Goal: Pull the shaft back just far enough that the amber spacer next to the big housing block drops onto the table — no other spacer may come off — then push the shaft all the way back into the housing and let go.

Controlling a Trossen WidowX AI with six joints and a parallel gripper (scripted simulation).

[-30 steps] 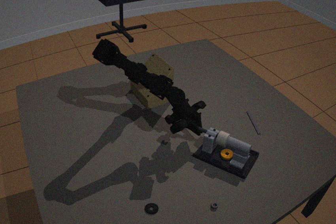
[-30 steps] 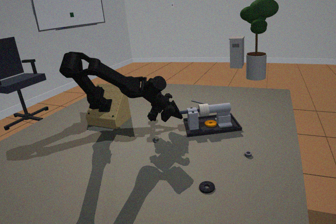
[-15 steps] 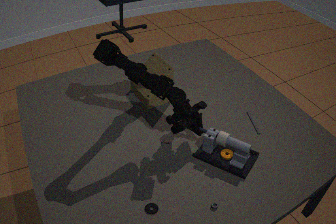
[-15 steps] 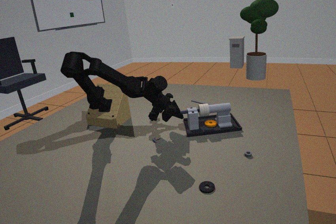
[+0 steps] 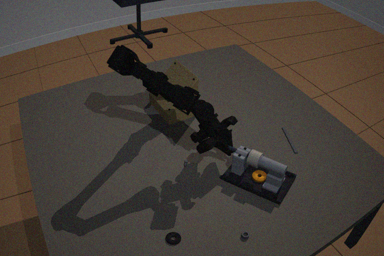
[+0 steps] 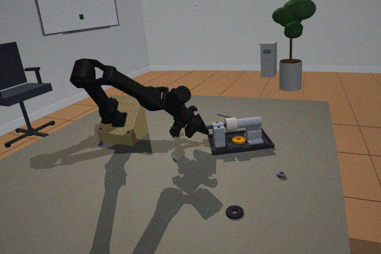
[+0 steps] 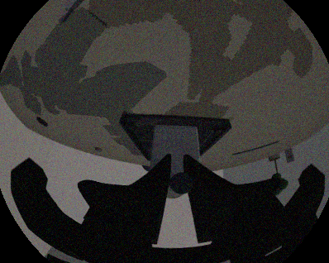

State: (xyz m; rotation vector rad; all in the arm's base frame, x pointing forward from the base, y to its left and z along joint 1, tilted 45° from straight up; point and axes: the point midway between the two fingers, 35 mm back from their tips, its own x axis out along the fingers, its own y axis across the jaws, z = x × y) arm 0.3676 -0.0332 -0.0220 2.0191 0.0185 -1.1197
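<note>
My gripper tip is now 5 cm short of the shaft, 2 cm to the right of it and 2 cm below it. Also, from my gripper tip: amber spacer 11 cm ahead, 5 cm below, 4 cm to the left; cream spacer 8 cm ahead, 3 cm to the left, 2 cm above; thin dark rod 29 cm to the left, 5 cm below, 3 cm ahead.
</note>
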